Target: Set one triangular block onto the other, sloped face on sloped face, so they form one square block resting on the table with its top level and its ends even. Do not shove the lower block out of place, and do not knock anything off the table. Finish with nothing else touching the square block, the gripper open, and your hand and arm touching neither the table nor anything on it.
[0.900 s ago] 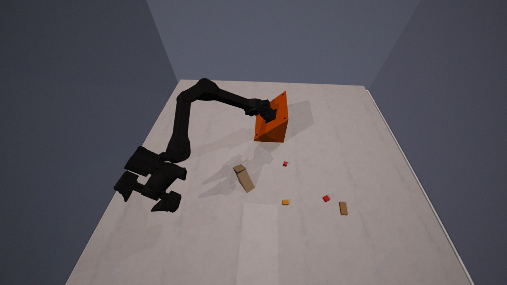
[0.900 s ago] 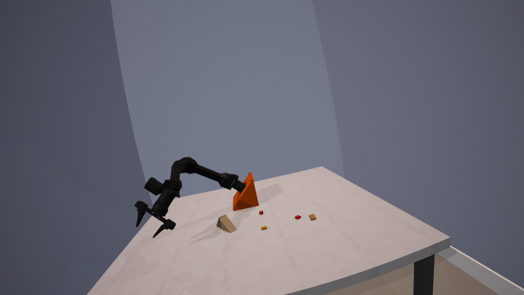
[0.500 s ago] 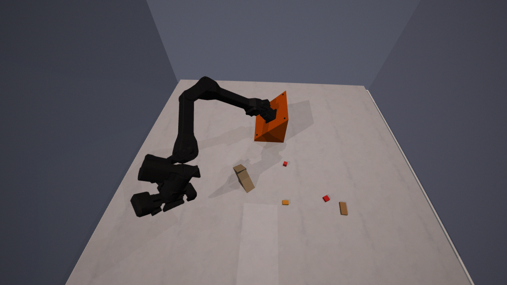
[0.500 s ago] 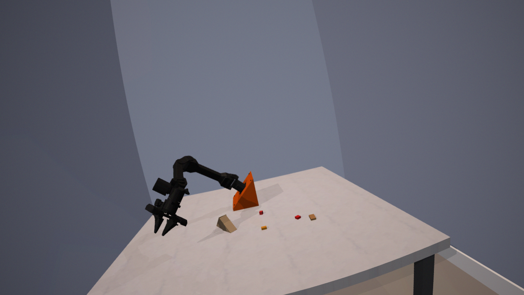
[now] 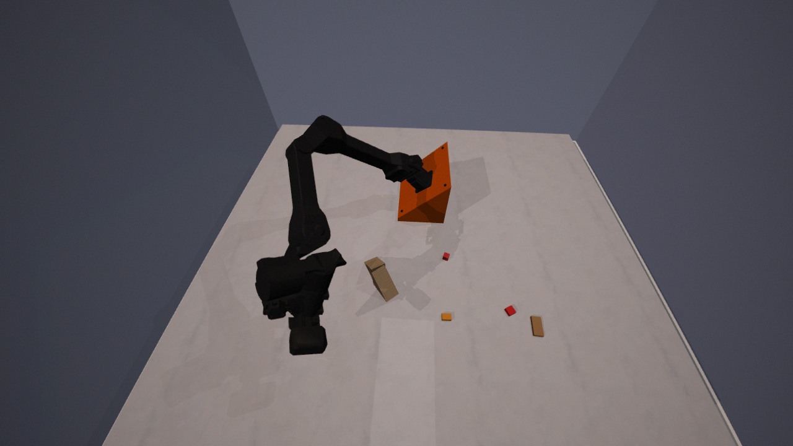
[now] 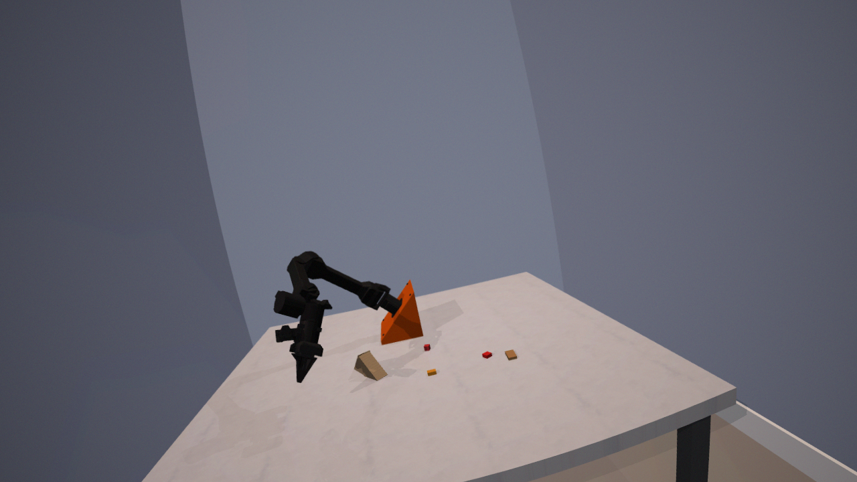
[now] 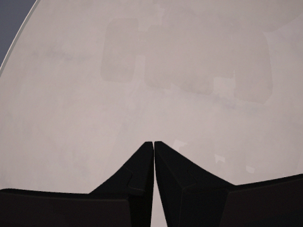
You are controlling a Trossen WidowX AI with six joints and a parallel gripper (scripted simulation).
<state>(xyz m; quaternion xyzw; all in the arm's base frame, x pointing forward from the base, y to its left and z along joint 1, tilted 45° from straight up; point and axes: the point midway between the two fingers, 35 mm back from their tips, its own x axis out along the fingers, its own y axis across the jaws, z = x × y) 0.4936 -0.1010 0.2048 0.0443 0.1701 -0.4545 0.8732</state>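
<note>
My gripper tip is 19 cm past the triangular block, 15 cm to the right of it and 8 cm above it. Round my gripper tip: small orange piece (12 cm behind, 33 cm to the left, 9 cm below); flat tan piece (13 cm behind, 55 cm to the left, 9 cm below).
</note>
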